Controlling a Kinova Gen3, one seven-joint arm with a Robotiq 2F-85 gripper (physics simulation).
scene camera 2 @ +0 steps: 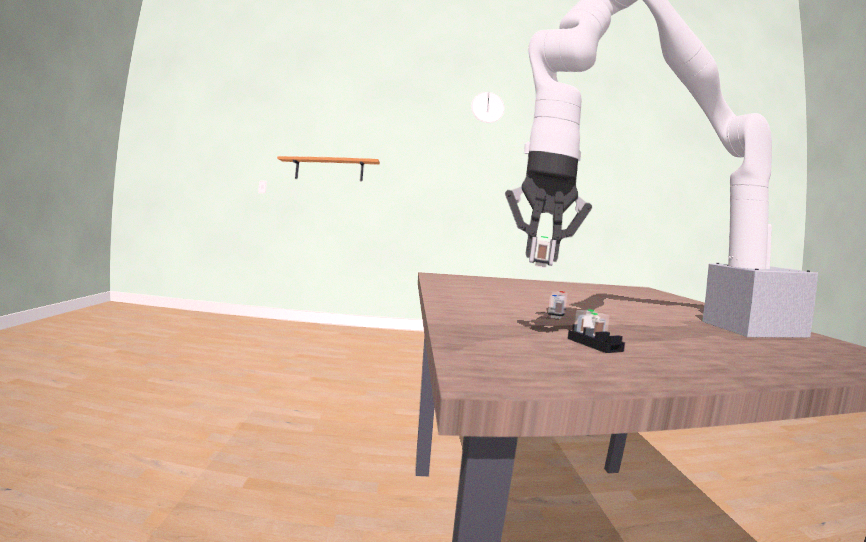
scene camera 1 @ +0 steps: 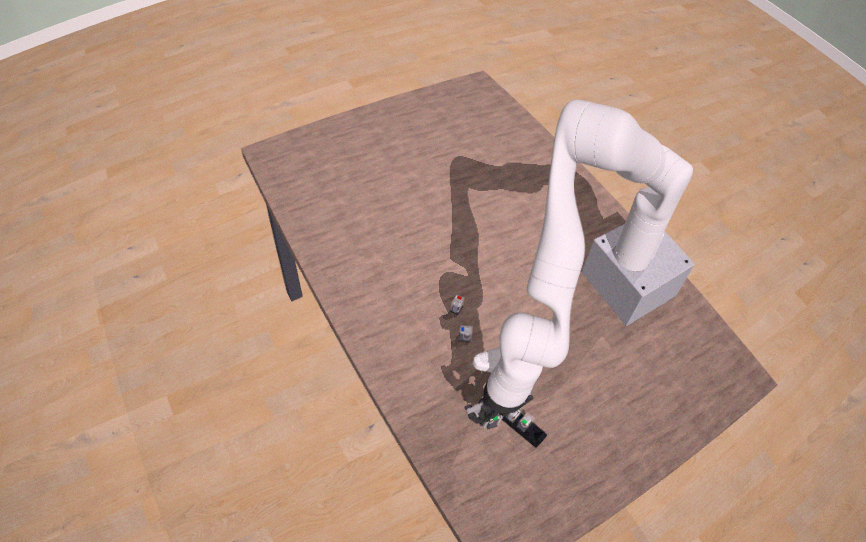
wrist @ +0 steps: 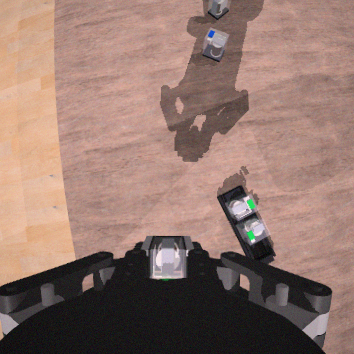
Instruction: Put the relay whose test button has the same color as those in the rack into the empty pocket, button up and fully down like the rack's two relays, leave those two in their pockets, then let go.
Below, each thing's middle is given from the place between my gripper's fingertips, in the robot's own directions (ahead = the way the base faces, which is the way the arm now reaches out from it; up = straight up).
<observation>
My gripper is now 100 mm past the black rack [scene camera 2: 603, 342], 10 mm to the right of it and 100 mm above it.
</observation>
